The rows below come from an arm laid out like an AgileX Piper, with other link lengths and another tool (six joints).
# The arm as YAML. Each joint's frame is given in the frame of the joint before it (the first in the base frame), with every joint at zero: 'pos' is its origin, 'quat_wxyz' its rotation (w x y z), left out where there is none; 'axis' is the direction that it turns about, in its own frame. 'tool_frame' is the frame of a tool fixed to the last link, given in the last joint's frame.
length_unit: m
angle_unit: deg
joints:
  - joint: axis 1
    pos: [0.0, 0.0, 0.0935]
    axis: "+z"
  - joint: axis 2
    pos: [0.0, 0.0, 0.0]
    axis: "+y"
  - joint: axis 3
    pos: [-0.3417, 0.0, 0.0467]
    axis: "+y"
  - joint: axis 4
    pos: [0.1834, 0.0, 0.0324]
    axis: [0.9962, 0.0, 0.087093]
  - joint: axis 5
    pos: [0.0, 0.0, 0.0]
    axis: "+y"
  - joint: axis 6
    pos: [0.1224, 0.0, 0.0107]
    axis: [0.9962, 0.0, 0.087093]
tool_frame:
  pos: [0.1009, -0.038, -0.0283]
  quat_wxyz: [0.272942, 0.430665, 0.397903, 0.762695]
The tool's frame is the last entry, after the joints.
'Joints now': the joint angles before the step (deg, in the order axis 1, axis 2, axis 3, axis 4, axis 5, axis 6). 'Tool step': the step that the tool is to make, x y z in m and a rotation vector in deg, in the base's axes. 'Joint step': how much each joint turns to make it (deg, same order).
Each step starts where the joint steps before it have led.
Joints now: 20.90 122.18 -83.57 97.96 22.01 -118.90
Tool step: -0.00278 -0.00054 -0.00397 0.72 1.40 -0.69
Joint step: -0.01 0.00 0.51 -0.02 0.01 1.48
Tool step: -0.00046 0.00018 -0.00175 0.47 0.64 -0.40
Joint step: 0.00 0.13 0.00 0.02 0.00 0.82
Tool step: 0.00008 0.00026 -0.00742 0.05 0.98 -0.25
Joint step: 0.01 0.72 0.01 0.06 -0.01 0.44
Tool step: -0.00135 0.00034 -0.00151 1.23 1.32 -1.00
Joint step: 0.00 0.03 -0.01 -0.05 0.00 2.10
